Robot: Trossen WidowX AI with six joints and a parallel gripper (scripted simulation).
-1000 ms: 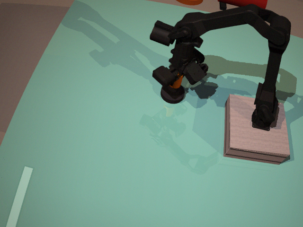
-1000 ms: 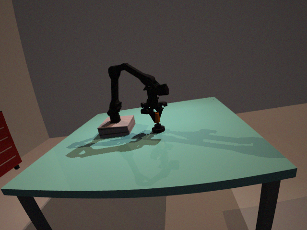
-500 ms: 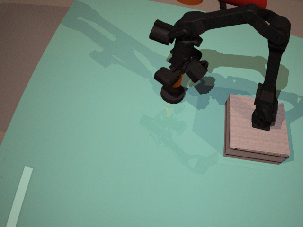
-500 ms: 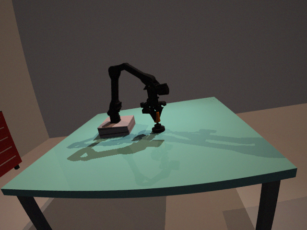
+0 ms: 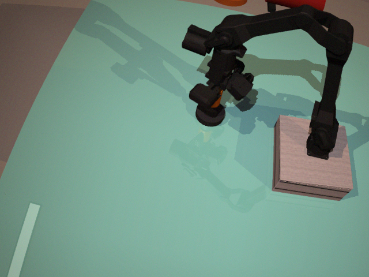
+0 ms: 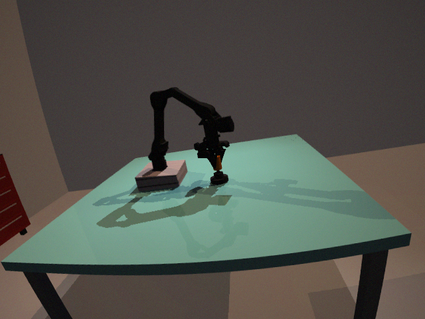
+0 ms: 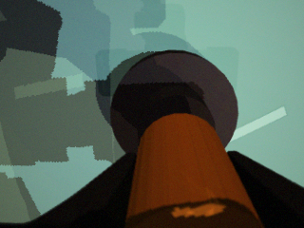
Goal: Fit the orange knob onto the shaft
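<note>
My gripper tip is now 2 cm below the orange knob. Also, from my gripper tip: dark round pedestal 4 cm below.
</note>
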